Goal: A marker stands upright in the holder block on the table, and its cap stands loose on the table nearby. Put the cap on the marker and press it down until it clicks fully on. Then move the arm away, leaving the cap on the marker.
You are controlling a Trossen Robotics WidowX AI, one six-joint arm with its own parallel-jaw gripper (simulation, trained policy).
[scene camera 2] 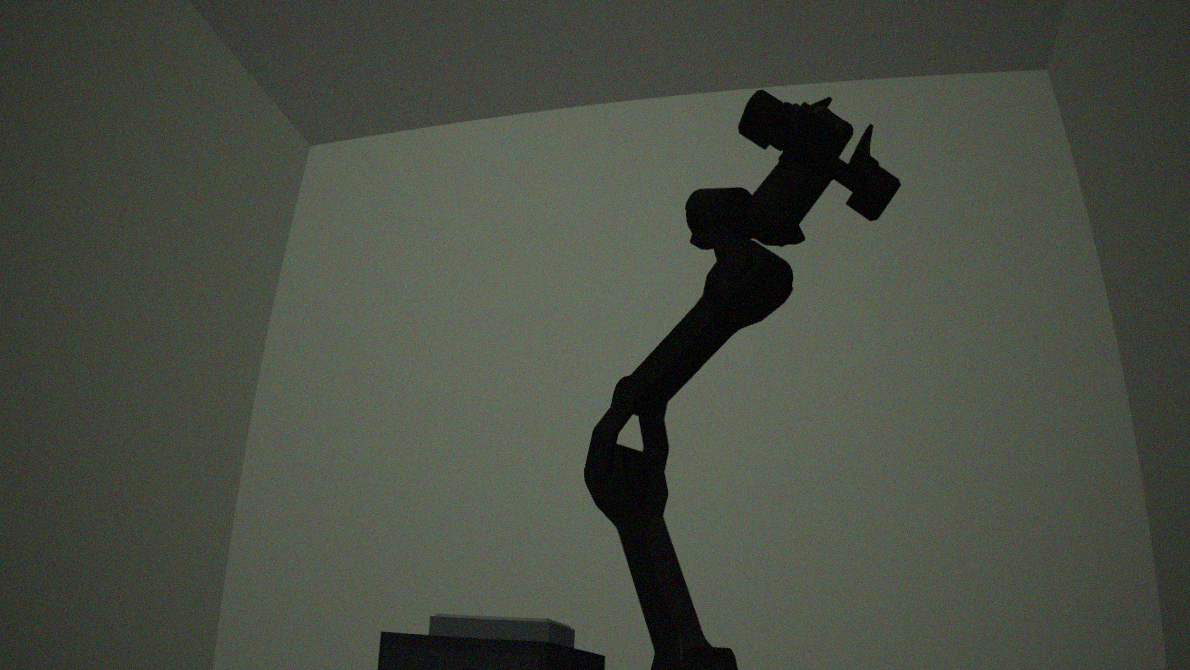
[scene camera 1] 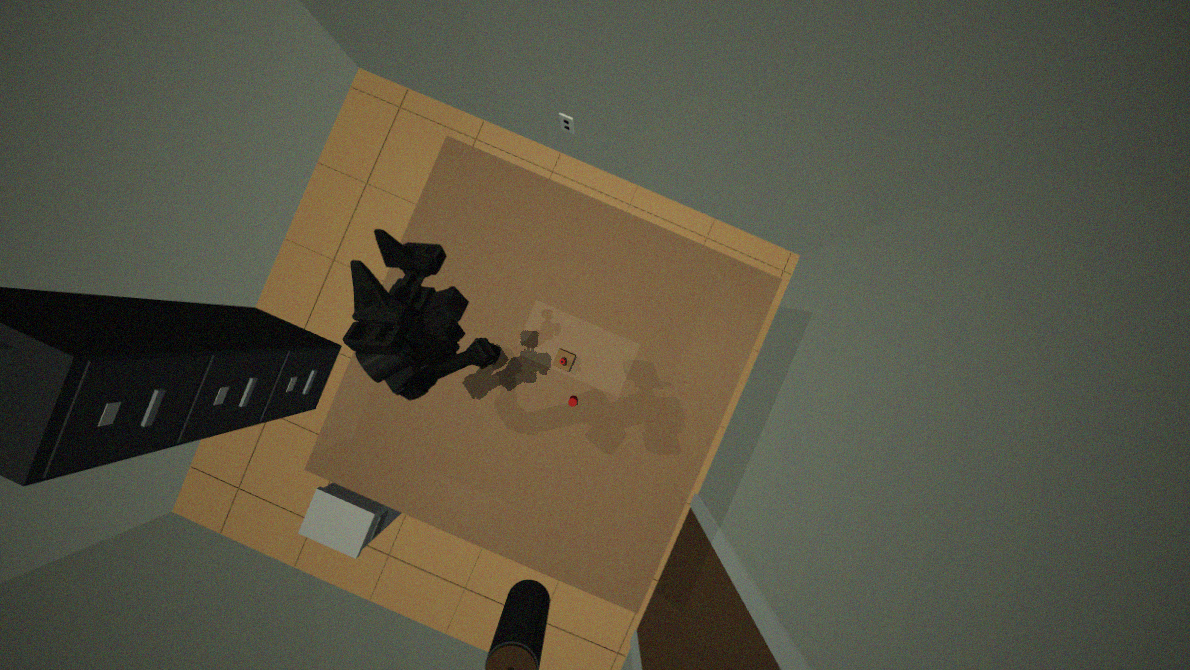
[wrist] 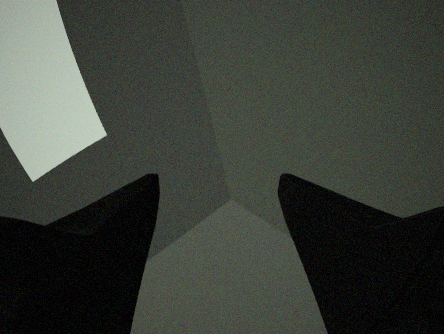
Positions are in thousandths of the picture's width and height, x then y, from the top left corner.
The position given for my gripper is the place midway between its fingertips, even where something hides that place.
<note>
I see my gripper (scene camera 2: 715,169).
My gripper is seen too in scene camera 1 (scene camera 1: 309,365) and in the wrist view (wrist: 497,552).
</note>
